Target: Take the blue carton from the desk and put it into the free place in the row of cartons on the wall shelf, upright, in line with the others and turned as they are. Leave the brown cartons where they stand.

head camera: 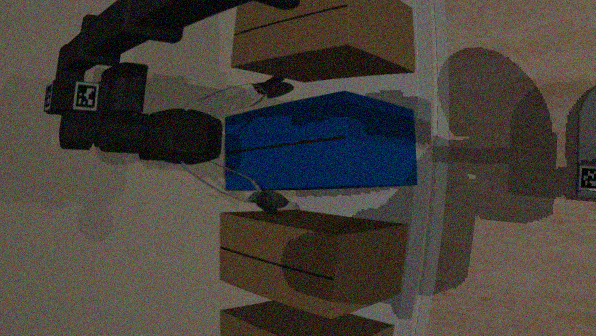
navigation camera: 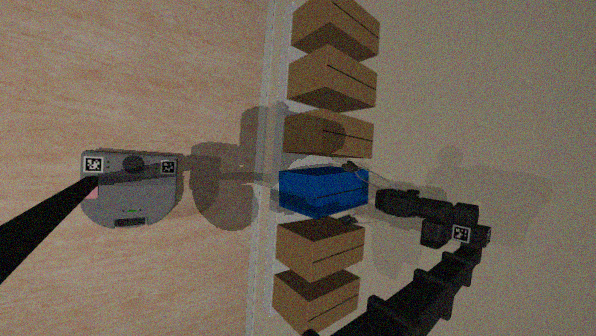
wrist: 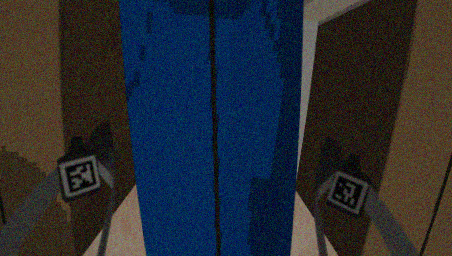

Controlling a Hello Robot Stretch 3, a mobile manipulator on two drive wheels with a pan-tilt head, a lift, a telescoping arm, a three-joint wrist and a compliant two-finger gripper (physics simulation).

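Seen in the pictures: gripper, between the fingertips: [head camera: 286, 144] [navigation camera: 341, 192] [wrist: 217, 150]; robot's base, origin of its link: [navigation camera: 133, 163].
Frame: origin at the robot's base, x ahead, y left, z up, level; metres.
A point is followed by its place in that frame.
Note:
The blue carton [head camera: 320, 160] @(x -0.004, y -0.441, z 0.830 m) [navigation camera: 320, 192] @(x -0.020, y -0.414, z 0.830 m) [wrist: 175, 125] @(x 0.007, y -0.532, z 0.830 m) stands upright on the wall shelf [head camera: 422, 250] @(x 0.240, y -0.660, z 0.099 m) [navigation camera: 279, 75] @(x 0.357, y -0.399, z 0.606 m), between two brown cartons. It looks in line with them, its dark line running lengthwise like theirs. My gripper [head camera: 272, 144] @(x -0.024, y -0.514, z 0.821 m) [navigation camera: 348, 193] @(x -0.024, y -0.514, z 0.821 m) [wrist: 217, 150] @(x -0.024, y -0.514, z 0.821 m) is open, one finger on each side of the blue carton's front part. In the wrist view a gap shows between each fingertip and the carton's sides. The neighbouring brown cartons [head camera: 275, 255] [navigation camera: 300, 247] stand close outside the fingers. The carton's underside is hidden.
More brown cartons [head camera: 320, 30] [navigation camera: 305, 75] continue the row both ways. My arm [head camera: 135, 25] @(x -0.087, y -0.313, z 1.167 m) [navigation camera: 425, 285] @(x -0.088, y -0.294, z 1.149 m) comes in from the side on the carton fronts' side. My base [navigation camera: 135, 195] @(x -0.125, y -0.011, z 0.159 m) is on the wooden floor below, with shadows beside it. A black bar [navigation camera: 45, 225] crosses the navigation view's lower left.

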